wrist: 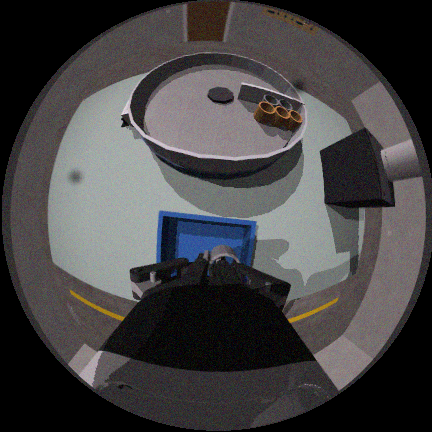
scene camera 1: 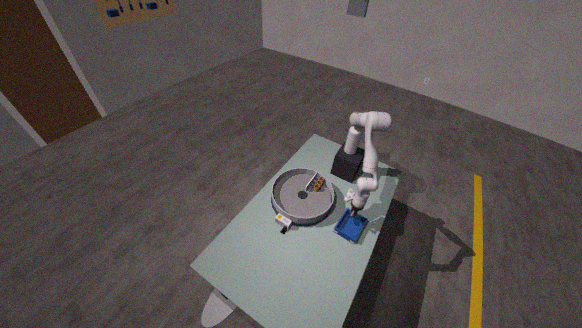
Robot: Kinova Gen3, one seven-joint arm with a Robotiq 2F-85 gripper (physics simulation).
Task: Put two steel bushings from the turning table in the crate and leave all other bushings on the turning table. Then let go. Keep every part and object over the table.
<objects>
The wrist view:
my gripper: 211, 256
round grey turning table: 195, 112
blue crate: 179, 234
</objects>
